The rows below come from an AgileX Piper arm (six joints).
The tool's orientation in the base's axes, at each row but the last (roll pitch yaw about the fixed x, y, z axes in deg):
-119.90, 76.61, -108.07
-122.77, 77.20, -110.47
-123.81, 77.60, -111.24
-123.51, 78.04, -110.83
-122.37, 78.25, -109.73
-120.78, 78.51, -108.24
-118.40, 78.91, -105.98
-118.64, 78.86, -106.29
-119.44, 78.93, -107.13
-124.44, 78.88, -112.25
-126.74, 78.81, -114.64
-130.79, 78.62, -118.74
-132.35, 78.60, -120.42
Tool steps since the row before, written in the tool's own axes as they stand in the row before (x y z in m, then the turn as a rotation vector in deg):
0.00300, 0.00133, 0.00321, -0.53, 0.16, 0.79
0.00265, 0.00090, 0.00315, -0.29, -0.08, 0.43
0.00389, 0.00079, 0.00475, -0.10, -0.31, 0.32
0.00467, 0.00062, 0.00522, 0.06, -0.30, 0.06
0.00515, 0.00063, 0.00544, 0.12, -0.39, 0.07
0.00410, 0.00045, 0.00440, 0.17, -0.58, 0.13
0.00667, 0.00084, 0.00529, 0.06, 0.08, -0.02
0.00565, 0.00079, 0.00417, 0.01, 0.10, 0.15
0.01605, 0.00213, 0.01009, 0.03, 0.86, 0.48
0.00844, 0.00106, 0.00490, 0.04, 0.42, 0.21
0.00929, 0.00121, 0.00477, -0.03, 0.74, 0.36
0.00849, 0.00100, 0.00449, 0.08, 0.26, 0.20
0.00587, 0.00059, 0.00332, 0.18, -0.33, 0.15
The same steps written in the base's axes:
0.00263, 0.00123, -0.00356, 0.77, 0.42, 0.39
0.00266, 0.00094, -0.00313, 0.46, 0.07, 0.25
0.00413, 0.00095, -0.00451, 0.39, -0.21, 0.11
0.00459, 0.00078, -0.00527, 0.12, -0.29, -0.01
0.00479, 0.00075, -0.00574, 0.15, -0.38, -0.06
0.00393, 0.00057, -0.00454, 0.24, -0.56, -0.08
0.00462, 0.00067, -0.00717, -0.04, 0.06, -0.07
0.00358, 0.00057, -0.00606, 0.12, 0.13, -0.04
0.00846, 0.00117, -0.01706, 0.28, 0.92, -0.22
0.00392, 0.00050, -0.00898, 0.11, 0.44, -0.13
0.00363, 0.00048, -0.00986, 0.19, 0.79, -0.13
0.00334, 0.00038, -0.00905, 0.13, 0.28, -0.14
0.00251, 0.00022, -0.00628, 0.20, -0.32, -0.15

